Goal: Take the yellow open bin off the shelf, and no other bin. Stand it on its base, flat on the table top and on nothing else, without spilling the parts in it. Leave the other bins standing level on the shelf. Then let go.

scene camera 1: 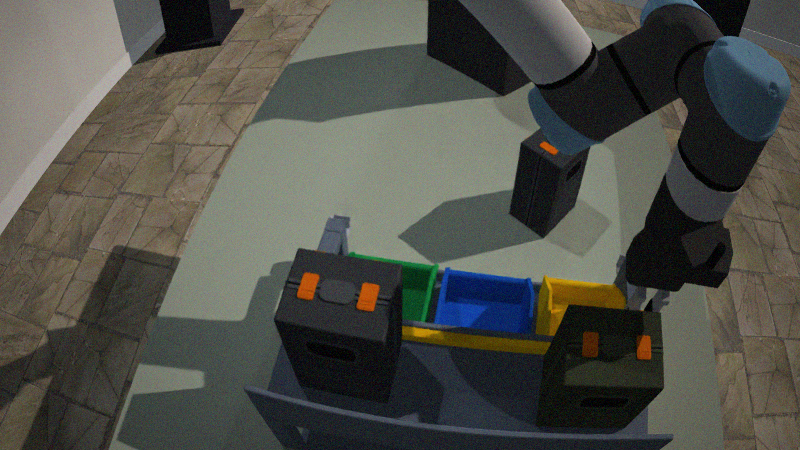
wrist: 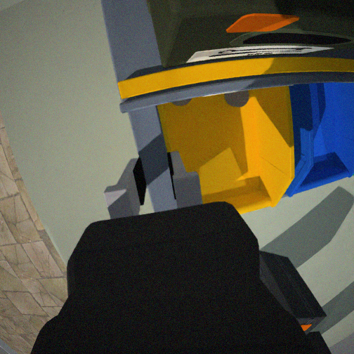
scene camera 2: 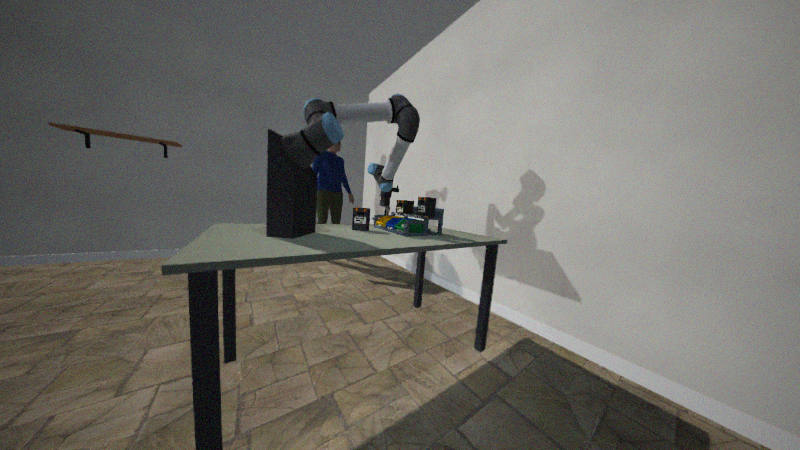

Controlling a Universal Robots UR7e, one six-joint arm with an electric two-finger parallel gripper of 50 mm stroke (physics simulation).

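Frame: origin at the arm's base, x ahead, y left, z up, level; metres.
Seen in the pictures: gripper, between the fingertips: [scene camera 2: 386, 215]; arm's base, origin of its link: [scene camera 2: 294, 153].
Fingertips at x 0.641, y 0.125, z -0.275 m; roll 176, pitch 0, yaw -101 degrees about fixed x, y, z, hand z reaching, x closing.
Offsets run from my fingertips to a thing's middle. "*": to the spot under its first point. Level surfaces: height alone.
The yellow bin {0.006 m back, 0.060 m right, 0.039 m down} [scene camera 1: 584, 291] [scene camera 2: 382, 221] [wrist: 210, 130] stands on the lower level of the grey-blue shelf {* 0.079 m ahead, 0.183 m right, 0.019 m up} [scene camera 1: 486, 386] [wrist: 117, 45], at its end, beside the blue bin {0.018 m back, 0.179 m right, 0.039 m down} [scene camera 1: 486, 305] [wrist: 335, 120]. The green bin {0.036 m back, 0.290 m right, 0.039 m down} [scene camera 1: 418, 282] [scene camera 2: 415, 226] is beyond the blue one. Grey round parts [wrist: 236, 98] show at the yellow bin's back. My gripper [scene camera 1: 647, 303] [scene camera 2: 386, 212] [wrist: 156, 169] is at the shelf's end, fingers down, shut on the shelf's side rail [wrist: 150, 130]. One finger is on the outer side, the other between rail and bin, close against the bin's side wall. The fingertips' lower ends are hard to see.
A black case {0.056 m ahead, 0.310 m right, 0.079 m up} [scene camera 1: 341, 335] and a dark green case {0.095 m ahead, 0.082 m right, 0.067 m up} [scene camera 1: 604, 375] stand on the shelf's upper board, whose yellow-edged front overhangs the bins' backs. Another black case {0.247 m back, 0.072 m right, 0.017 m down} [scene camera 1: 542, 187] [scene camera 2: 360, 219] stands on the table {0.083 m down} [scene camera 1: 335, 145] [scene camera 2: 313, 251] in front of the shelf. A person [scene camera 2: 331, 173] stands behind the table.
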